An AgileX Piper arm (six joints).
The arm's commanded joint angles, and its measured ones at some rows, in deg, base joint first. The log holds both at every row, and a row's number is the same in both.
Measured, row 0: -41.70 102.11 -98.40 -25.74 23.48 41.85
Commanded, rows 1 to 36: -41.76 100.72 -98.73 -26.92 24.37 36.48; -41.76 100.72 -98.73 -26.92 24.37 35.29; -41.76 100.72 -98.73 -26.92 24.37 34.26; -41.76 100.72 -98.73 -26.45 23.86 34.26; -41.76 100.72 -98.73 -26.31 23.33 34.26; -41.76 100.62 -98.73 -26.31 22.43 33.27; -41.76 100.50 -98.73 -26.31 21.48 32.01; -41.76 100.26 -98.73 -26.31 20.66 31.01; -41.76 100.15 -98.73 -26.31 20.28 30.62; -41.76 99.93 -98.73 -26.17 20.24 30.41; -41.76 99.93 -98.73 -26.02 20.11 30.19; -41.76 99.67 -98.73 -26.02 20.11 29.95; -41.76 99.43 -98.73 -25.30 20.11 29.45; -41.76 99.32 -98.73 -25.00 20.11 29.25; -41.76 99.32 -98.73 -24.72 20.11 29.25; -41.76 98.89 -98.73 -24.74 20.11 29.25; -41.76 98.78 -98.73 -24.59 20.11 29.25; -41.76 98.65 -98.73 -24.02 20.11 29.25; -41.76 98.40 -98.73 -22.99 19.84 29.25; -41.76 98.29 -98.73 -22.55 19.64 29.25; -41.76 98.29 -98.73 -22.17 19.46 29.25; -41.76 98.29 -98.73 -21.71 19.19 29.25; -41.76 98.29 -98.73 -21.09 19.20 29.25; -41.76 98.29 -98.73 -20.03 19.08 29.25; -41.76 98.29 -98.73 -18.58 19.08 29.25; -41.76 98.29 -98.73 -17.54 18.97 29.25; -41.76 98.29 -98.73 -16.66 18.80 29.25; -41.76 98.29 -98.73 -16.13 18.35 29.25; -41.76 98.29 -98.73 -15.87 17.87 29.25; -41.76 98.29 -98.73 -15.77 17.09 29.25; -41.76 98.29 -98.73 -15.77 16.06 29.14; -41.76 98.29 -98.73 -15.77 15.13 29.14; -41.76 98.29 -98.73 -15.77 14.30 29.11; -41.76 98.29 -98.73 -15.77 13.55 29.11; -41.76 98.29 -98.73 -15.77 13.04 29.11; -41.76 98.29 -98.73 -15.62 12.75 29.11
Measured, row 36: -41.70 99.17 -98.40 -15.35 15.01 29.61
